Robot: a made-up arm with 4 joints. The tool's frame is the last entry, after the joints. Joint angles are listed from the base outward.
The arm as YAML. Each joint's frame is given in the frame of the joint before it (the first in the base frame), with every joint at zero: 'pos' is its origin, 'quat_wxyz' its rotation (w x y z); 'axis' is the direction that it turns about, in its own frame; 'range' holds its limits. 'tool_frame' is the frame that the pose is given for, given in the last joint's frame.
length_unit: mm
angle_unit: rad
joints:
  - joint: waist
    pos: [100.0, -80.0, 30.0]
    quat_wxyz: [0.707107, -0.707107, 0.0, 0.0]
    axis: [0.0, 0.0, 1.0]
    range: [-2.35, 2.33]
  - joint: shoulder
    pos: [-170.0, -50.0, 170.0]
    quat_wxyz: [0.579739, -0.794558, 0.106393, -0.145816]
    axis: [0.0, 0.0, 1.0]
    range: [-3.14, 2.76]
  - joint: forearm
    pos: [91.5, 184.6, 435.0]
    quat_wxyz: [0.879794, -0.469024, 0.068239, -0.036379]
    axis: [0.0, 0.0, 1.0]
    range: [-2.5, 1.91]
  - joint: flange
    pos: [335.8, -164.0, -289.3]
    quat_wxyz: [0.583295, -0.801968, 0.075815, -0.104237]
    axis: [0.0, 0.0, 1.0]
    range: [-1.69, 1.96]
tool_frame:
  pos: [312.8, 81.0, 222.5]
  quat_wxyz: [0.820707, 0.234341, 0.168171, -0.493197]
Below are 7 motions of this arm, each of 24 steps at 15 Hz.
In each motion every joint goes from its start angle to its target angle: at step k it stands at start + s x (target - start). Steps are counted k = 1, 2, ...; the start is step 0. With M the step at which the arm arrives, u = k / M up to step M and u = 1 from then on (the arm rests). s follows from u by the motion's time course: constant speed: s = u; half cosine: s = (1 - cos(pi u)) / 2; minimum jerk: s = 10 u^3 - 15 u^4 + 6 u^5.
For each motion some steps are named. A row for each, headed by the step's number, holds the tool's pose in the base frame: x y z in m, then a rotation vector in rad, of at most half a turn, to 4 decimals.
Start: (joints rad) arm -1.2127 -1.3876 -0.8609 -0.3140
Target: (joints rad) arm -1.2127 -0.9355 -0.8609 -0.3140
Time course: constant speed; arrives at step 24
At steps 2, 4, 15, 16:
2: 0.8075 0.3900 -0.4770 -0.9037 -0.5707 -0.6663
4: 0.8111 0.4034 -0.4572 -0.8666 -0.5669 -0.6791
15: 0.8266 0.4641 -0.3397 -0.6615 -0.5440 -0.7458
16: 0.8277 0.4684 -0.3284 -0.6428 -0.5418 -0.7515

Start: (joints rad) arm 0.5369 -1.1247 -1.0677 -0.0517
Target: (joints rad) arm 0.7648 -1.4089 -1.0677 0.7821
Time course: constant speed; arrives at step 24
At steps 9, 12, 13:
9: -0.6886 0.2779 -0.4295 -1.3020 1.5012 0.7323
12: -0.7222 0.2545 -0.3661 -1.3087 1.5816 0.8766
13: -0.7315 0.2463 -0.3445 -1.3103 1.6078 0.9252

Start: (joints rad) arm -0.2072 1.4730 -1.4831 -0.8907
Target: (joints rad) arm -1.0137 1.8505 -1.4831 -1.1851
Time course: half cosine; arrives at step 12
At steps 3, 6, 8, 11, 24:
3: 0.6838 -0.2717 -0.3811 0.8535 1.1364 -2.2063
6: 0.7301 -0.3235 -0.2272 1.2412 1.0846 -2.1117
8: 0.7391 -0.3529 -0.1255 1.4991 1.0793 -1.9957
11: 0.7345 -0.3747 -0.0386 1.7186 1.0965 -1.8515
24: 0.7338 -0.3760 -0.0325 1.7336 1.0986 -1.8396

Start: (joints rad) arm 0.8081 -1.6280 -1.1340 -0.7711
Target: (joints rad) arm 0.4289 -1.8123 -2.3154 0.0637
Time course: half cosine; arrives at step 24
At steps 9, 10, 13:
9: -0.6576 -0.1607 -0.4847 -1.7364 0.5938 0.7713
10: -0.6343 -0.2217 -0.4873 -1.8316 0.5699 0.8141
13: -0.5317 -0.3983 -0.4697 -2.1497 0.5017 0.9072

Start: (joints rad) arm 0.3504 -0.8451 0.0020 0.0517
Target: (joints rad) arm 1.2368 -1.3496 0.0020 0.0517
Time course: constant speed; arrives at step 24
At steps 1, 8, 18, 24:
1: 0.1157 0.7514 -0.2605 -0.0910 0.8760 -0.0468
8: -0.0676 0.7658 -0.2297 -0.1436 1.1673 0.1091
18: -0.2778 0.7589 -0.0549 -0.1528 1.5720 0.3660
24: -0.3444 0.7393 0.1052 -0.1154 1.8040 0.5362

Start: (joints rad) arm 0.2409 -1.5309 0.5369 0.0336
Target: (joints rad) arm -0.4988 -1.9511 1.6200 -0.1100
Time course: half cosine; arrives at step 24
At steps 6, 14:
6: -0.1431 0.7017 0.0779 0.2538 0.6589 0.4917
14: -0.1466 0.5336 0.2559 0.6020 0.3692 0.6182

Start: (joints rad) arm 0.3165 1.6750 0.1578 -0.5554
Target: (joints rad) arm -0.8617 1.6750 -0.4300 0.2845
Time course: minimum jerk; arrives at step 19
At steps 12, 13, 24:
12: 0.2832 -0.6434 0.2102 1.8519 -0.3098 -1.4865
13: 0.3018 -0.6256 0.2412 1.8704 -0.3208 -1.3324
24: 0.3207 -0.5741 0.3244 1.8776 -0.3755 -0.9735

